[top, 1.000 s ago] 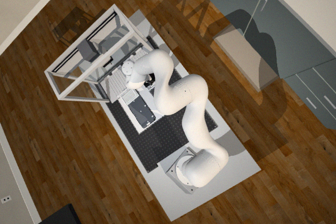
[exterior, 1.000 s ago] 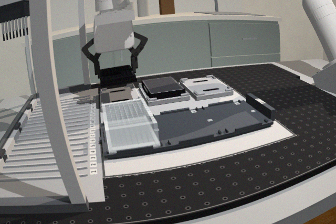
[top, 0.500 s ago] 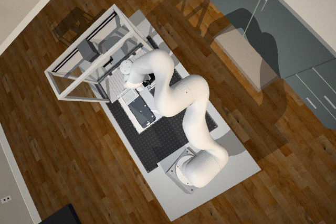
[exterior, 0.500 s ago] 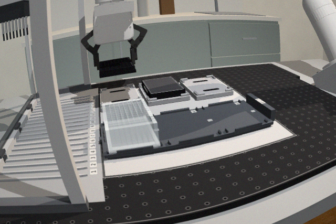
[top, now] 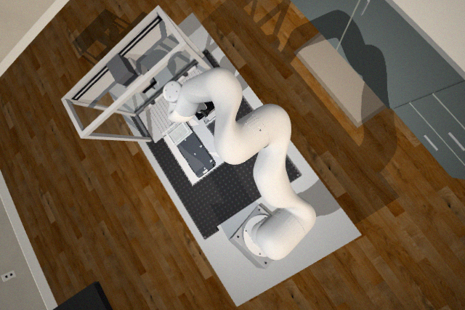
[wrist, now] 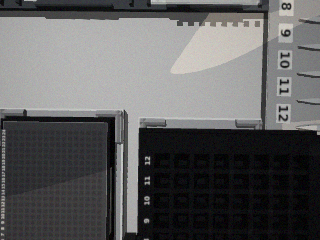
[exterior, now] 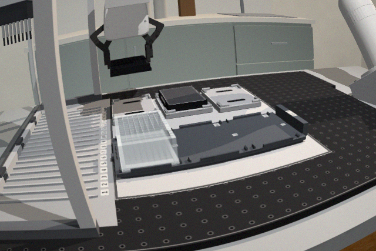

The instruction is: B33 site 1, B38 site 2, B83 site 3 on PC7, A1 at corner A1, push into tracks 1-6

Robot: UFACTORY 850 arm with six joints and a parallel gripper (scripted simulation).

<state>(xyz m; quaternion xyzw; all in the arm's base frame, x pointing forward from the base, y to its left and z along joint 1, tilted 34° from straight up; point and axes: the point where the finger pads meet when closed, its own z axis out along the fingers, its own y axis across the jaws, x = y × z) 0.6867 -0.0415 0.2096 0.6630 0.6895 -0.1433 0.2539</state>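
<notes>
Now: hand 110 mm past the dark plate carrier PC7, 220 mm to the right of it and 100 mm above it. From my hand the other things lie so: perforated dark deck (120 mm behind, 140 mm to the left, 120 mm below); black welled plate (10 mm below); clear deep-well block B83 (220 mm to the left, 90 mm below).
</notes>
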